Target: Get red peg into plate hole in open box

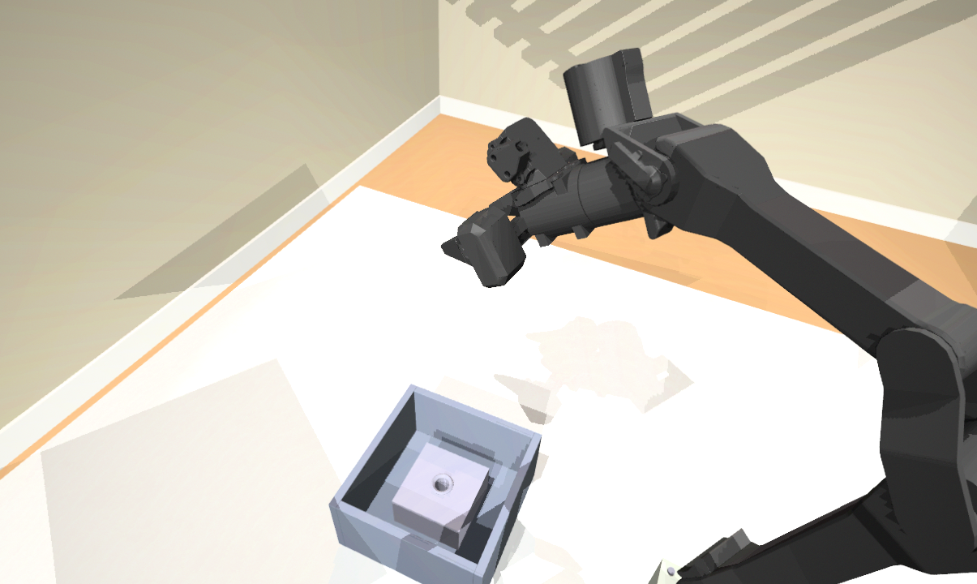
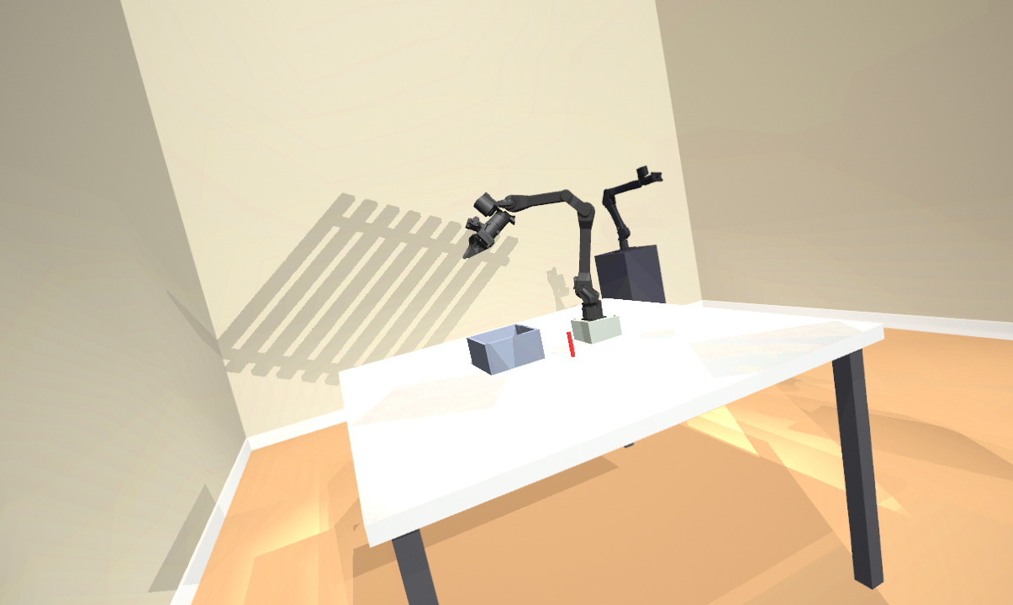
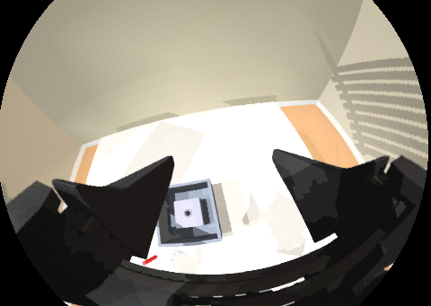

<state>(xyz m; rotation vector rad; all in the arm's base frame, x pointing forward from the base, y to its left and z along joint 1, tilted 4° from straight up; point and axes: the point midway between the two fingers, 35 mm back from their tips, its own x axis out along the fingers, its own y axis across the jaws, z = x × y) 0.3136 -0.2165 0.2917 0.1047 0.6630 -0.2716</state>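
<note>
Now: gripper tip 320 mm above the red peg, 310 mm to the right of it and 140 mm past it. The rest, counted from my gripper tip: grey-blue box (330 mm below, 130 mm to the left, 10 mm behind); then pale plate (320 mm below, 130 mm to the left, 10 mm behind).
</note>
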